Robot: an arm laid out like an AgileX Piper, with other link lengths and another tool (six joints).
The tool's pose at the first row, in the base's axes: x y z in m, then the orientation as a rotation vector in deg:
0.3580, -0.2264, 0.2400, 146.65, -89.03, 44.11
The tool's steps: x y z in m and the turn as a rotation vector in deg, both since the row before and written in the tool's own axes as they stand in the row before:
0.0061, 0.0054, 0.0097, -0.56, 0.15, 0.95
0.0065, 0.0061, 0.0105, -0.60, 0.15, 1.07
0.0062, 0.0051, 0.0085, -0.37, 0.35, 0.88
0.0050, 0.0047, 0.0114, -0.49, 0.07, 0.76
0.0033, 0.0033, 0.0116, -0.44, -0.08, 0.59
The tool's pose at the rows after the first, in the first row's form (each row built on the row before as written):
0.3595, -0.2369, 0.2331, 145.59, -90.30, 43.83
0.3606, -0.2483, 0.2255, 144.42, -91.73, 43.52
0.3615, -0.2584, 0.2197, 143.35, -92.83, 43.64
0.3632, -0.2683, 0.2109, 142.49, -93.84, 43.31
0.3655, -0.2762, 0.2015, 141.88, -94.66, 42.84

